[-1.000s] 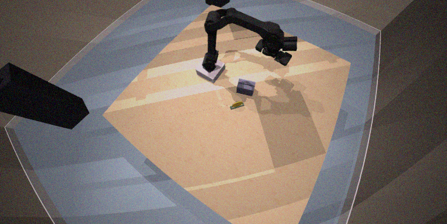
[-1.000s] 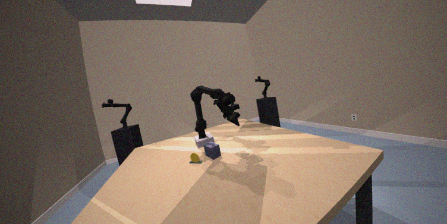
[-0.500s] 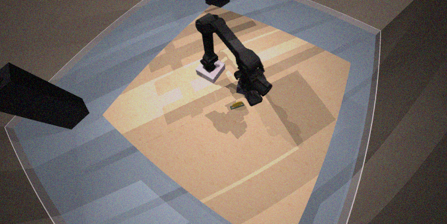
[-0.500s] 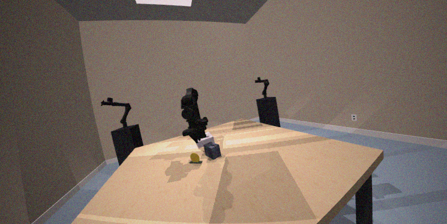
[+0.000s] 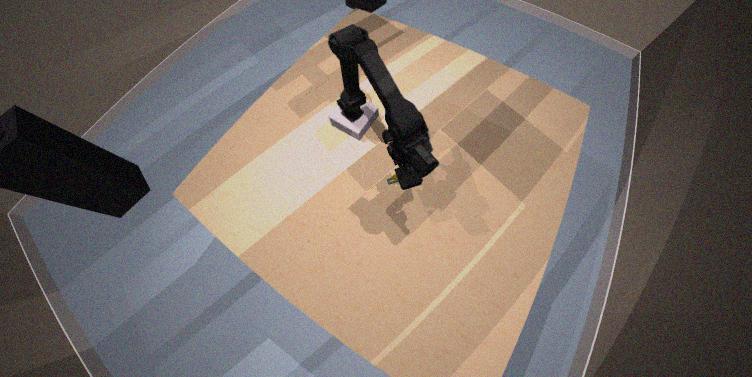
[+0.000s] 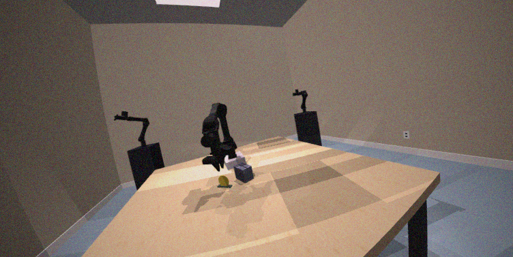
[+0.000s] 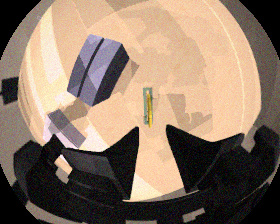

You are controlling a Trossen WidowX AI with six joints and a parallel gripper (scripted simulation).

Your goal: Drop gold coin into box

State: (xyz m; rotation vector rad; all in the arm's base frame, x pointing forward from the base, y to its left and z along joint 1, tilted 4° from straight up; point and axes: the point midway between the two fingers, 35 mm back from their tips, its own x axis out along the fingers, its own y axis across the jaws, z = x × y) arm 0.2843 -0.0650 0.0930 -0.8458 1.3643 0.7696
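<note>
Now: gripper tip 6 cm above the gold coin.
</note>
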